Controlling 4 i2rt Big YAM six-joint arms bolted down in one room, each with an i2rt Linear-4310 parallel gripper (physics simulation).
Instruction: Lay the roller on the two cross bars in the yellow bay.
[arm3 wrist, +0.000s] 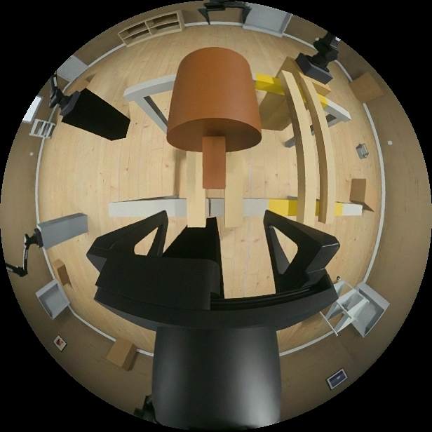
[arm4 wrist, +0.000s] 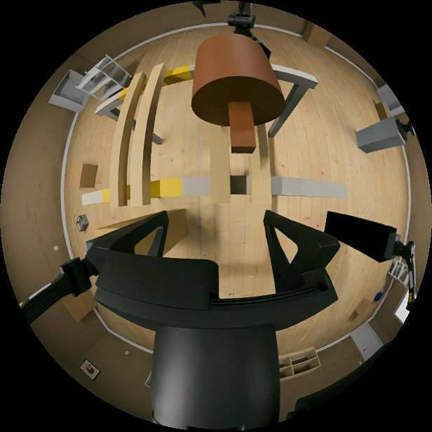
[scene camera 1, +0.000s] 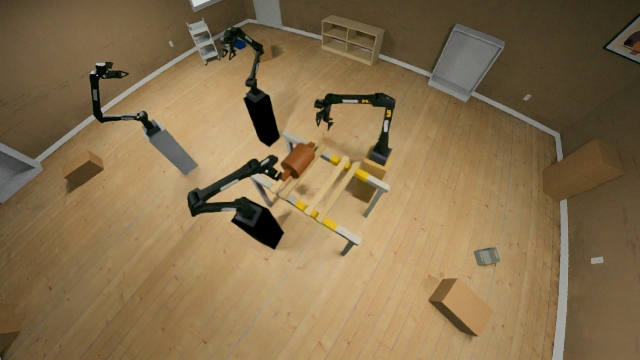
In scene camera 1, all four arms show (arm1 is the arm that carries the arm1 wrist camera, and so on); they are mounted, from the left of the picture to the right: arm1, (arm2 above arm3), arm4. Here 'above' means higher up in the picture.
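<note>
The rust-brown roller (arm3 wrist: 215, 95) (arm4 wrist: 235, 75) (scene camera 1: 298, 161) lies lengthwise over two pale bars (arm3 wrist: 196, 200) (arm4 wrist: 220, 175) in the plain grey part of the frame (arm3 wrist: 145, 207) (arm4 wrist: 315, 187) (scene camera 1: 349, 236). Its square end stubs stick out. Two other cross bars (arm3 wrist: 300, 150) (arm4 wrist: 145, 145) (scene camera 1: 327, 185) span the yellow bay (arm3 wrist: 281, 206) (arm4 wrist: 170, 188) (scene camera 1: 301, 205), with no roller on them. Arm3's gripper (arm3 wrist: 216, 214) (scene camera 1: 278, 173) is open near the roller's near stub, apart from it. Arm4's gripper (arm4 wrist: 216, 214) (scene camera 1: 324, 126) is open above the far rail. Arm2's gripper (scene camera 1: 227, 54) looks open. Arm1's gripper (scene camera 1: 120, 74) is too small to judge.
Arm4's pedestal (scene camera 1: 367, 185) stands close beside the frame's far rail. Arm3's black pedestal (scene camera 1: 259, 225) stands by the near rail. Arm2's black pedestal (scene camera 1: 262, 120) is behind the frame, and arm1's grey pedestal (scene camera 1: 172, 150) is to the left. A cardboard box (scene camera 1: 462, 306) lies at the lower right.
</note>
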